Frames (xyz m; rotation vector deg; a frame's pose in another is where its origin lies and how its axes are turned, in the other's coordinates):
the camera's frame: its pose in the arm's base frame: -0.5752 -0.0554 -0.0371 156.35 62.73 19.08
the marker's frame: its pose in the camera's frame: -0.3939 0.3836 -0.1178 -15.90 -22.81 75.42
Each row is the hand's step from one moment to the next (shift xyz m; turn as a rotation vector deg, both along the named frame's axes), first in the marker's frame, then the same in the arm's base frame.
Working: the marker's frame: its pose in the arm's base frame: -0.6326 -0.5931 0.1171 150.61 -49.30 3.17

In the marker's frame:
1: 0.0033 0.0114 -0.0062 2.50 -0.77 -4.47
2: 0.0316 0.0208 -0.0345 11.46 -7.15 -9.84
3: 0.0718 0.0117 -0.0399 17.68 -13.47 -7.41
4: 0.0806 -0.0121 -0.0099 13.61 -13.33 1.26
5: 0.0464 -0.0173 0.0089 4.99 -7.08 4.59
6: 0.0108 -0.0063 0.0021 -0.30 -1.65 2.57
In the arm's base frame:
1: -0.0034 -0.0081 0.0101 2.82 0.77 4.27
2: 0.0163 -0.0208 0.0438 14.20 2.41 8.47
3: 0.0547 -0.0348 0.0518 22.72 2.73 5.03
4: 0.0732 -0.0328 0.0173 18.66 1.79 -3.60
5: 0.0470 -0.0165 -0.0071 7.79 0.80 -5.90
6: 0.0123 -0.0022 -0.0024 0.51 0.47 -2.99

